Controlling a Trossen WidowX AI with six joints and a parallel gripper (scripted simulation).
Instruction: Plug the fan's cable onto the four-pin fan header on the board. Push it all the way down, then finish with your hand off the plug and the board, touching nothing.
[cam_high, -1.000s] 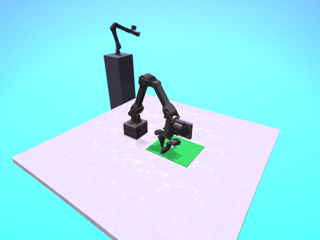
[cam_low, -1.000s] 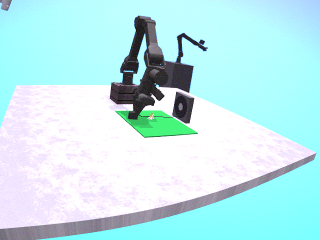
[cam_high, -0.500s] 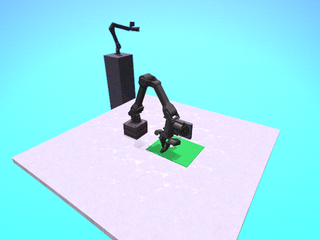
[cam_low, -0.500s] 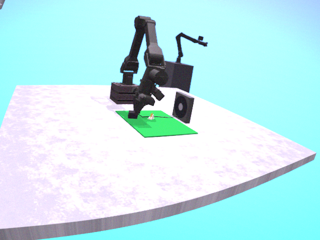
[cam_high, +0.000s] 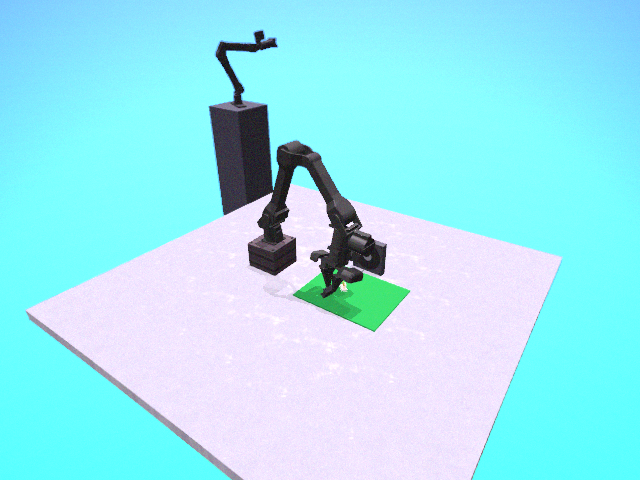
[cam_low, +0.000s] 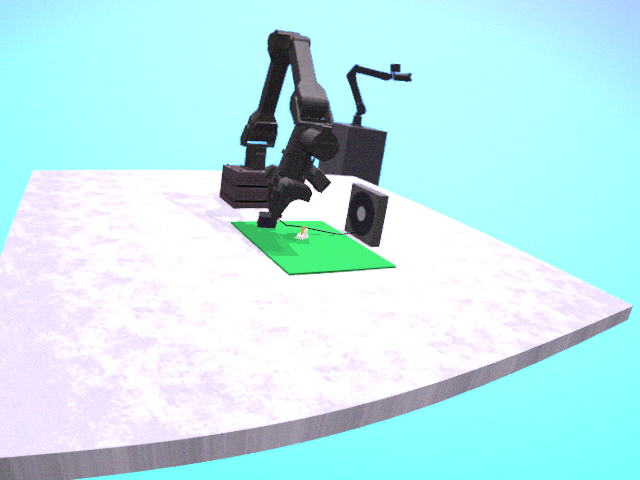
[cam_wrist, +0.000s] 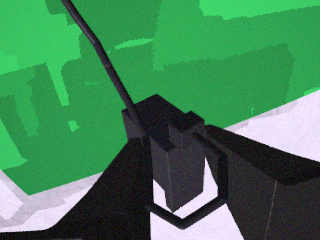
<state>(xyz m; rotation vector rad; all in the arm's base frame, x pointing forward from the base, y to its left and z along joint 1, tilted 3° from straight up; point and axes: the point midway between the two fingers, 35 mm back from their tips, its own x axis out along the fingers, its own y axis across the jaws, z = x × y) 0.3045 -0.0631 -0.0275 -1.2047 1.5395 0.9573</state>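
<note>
Now: the white four-pin fan header 80 mm to the left of my gripper tip and 40 mm below it. Round my gripper tip: dark fan plug (10 mm to the right); green board (80 mm to the left, 60 mm below, 30 mm ahead); black fan (230 mm to the left, 10 mm above).
</note>
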